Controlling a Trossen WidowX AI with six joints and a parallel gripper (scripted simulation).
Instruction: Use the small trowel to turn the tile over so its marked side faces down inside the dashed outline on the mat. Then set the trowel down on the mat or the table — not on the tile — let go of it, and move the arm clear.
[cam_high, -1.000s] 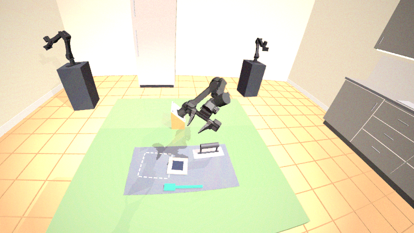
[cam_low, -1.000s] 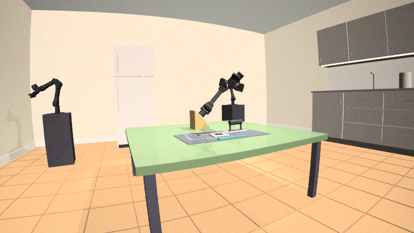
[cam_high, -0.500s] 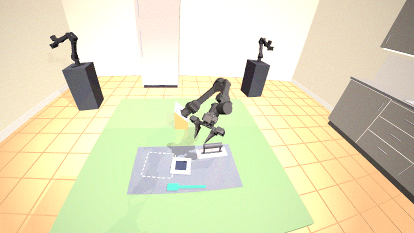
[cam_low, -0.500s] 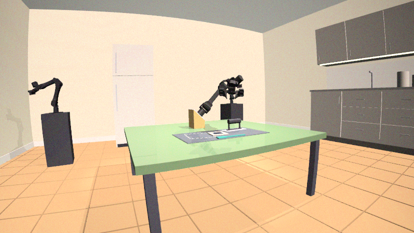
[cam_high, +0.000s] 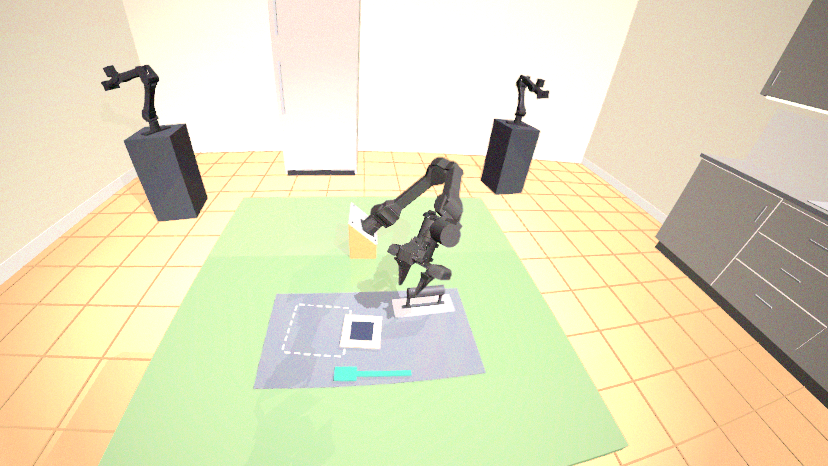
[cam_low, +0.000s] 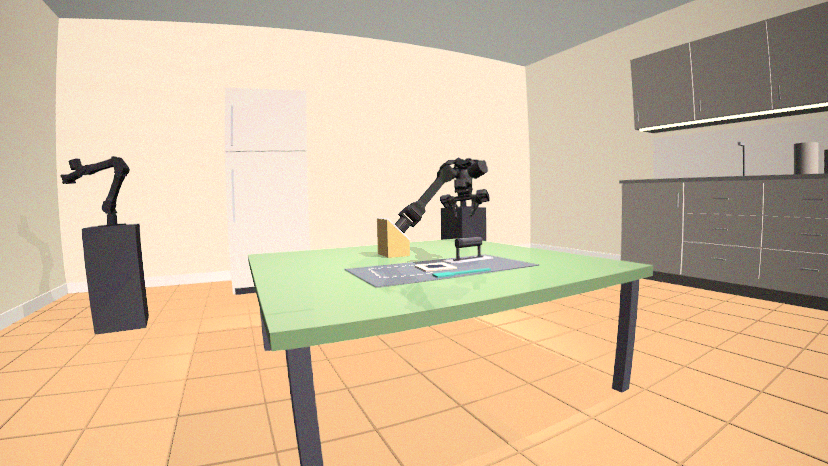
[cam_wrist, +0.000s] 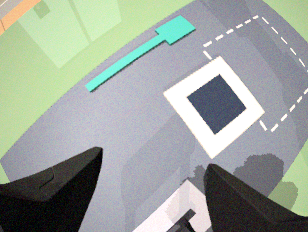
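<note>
The trowel is 140 mm below my gripper tip, 80 mm behind it and 70 mm to the left of it. Also, from my gripper tip: square tile 170 mm below, 130 mm to the right, 10 mm behind; teal flat tool 170 mm below, 140 mm to the right, 130 mm ahead; grey mat 200 mm below, 100 mm to the right, 10 mm behind.
</note>
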